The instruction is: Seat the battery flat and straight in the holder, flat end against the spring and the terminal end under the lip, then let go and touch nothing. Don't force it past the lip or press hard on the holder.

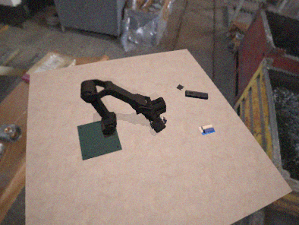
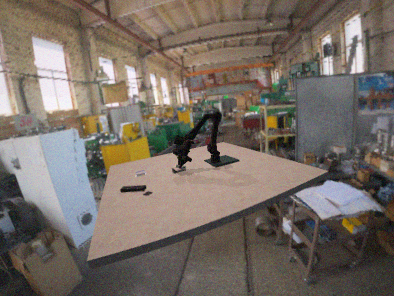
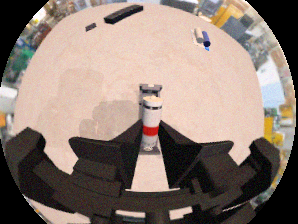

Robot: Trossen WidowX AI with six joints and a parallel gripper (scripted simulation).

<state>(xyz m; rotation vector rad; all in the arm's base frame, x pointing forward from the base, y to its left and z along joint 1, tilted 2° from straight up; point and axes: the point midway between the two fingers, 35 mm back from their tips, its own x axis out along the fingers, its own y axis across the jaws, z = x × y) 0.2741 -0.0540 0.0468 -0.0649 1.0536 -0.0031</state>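
My gripper tip is now 1 cm below the battery. From my gripper tip the other things lie so: long black bar: 36 cm ahead, 11 cm to the left, 1 cm below; then small black piece: 30 cm ahead, 22 cm to the left, 3 cm below; then white block: 27 cm ahead, 15 cm to the right, 2 cm below.
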